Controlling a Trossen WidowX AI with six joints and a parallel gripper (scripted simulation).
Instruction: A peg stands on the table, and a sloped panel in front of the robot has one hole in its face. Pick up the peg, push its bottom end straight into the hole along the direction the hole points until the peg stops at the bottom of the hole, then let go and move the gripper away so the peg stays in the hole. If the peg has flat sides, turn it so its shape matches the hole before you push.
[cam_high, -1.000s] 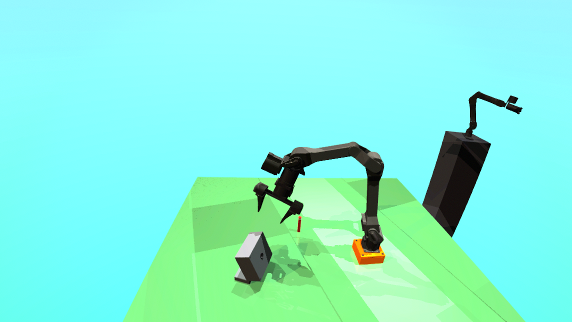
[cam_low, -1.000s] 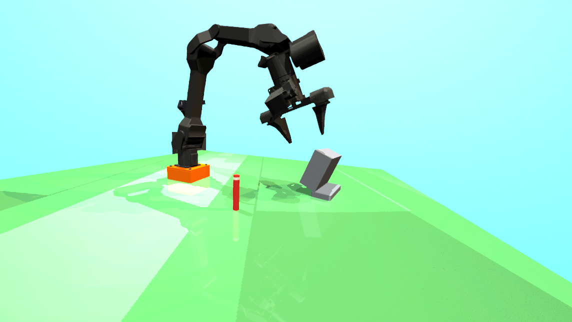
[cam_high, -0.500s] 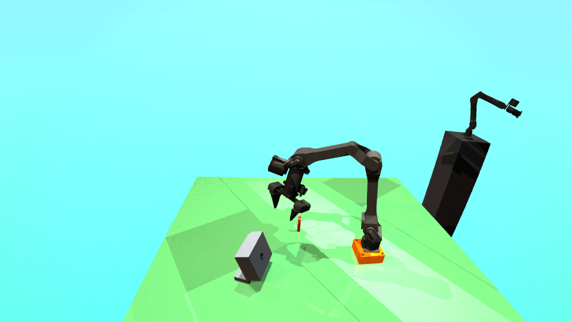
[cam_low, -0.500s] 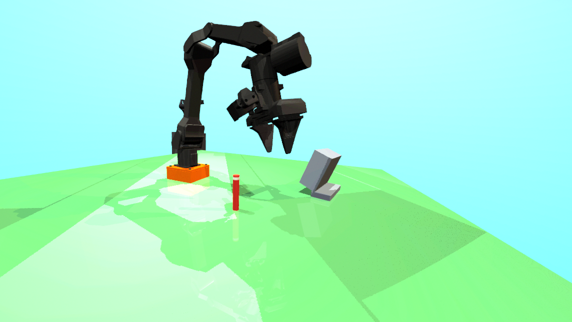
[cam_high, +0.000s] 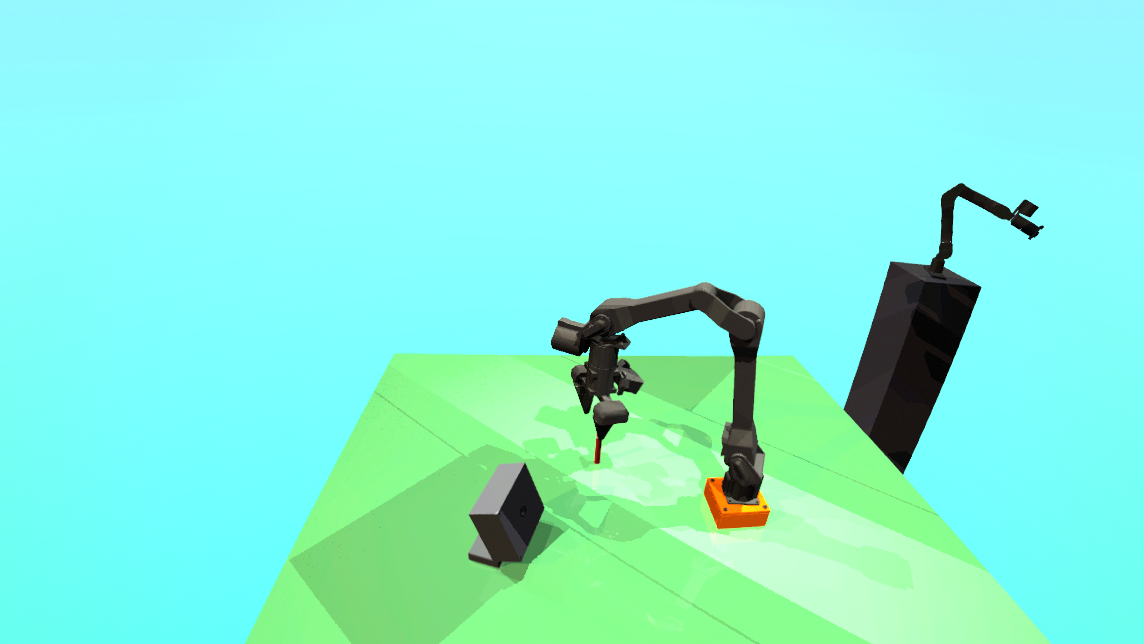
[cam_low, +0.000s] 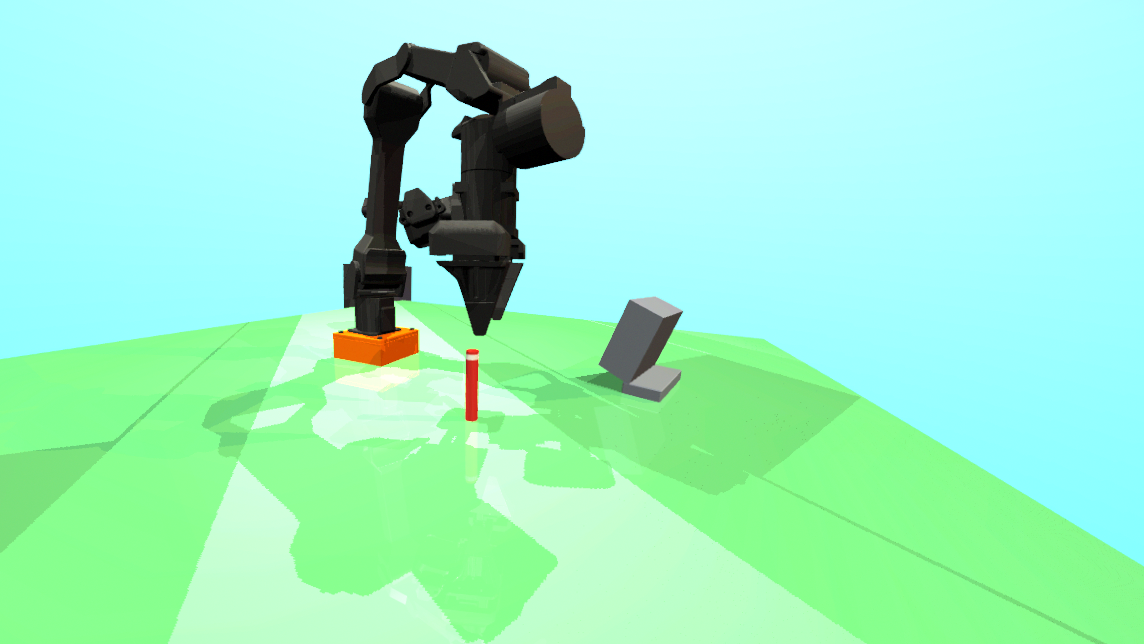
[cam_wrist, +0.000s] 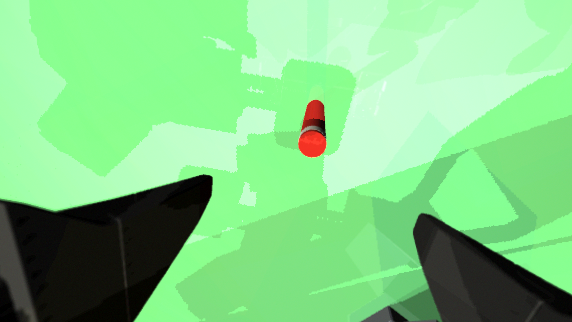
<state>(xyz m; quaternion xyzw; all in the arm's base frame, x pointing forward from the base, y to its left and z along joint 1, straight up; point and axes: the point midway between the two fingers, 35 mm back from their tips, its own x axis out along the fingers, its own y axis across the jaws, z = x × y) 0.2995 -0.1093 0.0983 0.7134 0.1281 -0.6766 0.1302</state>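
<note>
Right now the red peg is 5 cm below my gripper tip, 1 cm to the right of it and 1 cm behind it. Round my gripper tip: grey foot 22 cm to the left, 16 cm ahead, 10 cm below; then grey sloped panel 23 cm to the left, 14 cm ahead, 3 cm below.
</note>
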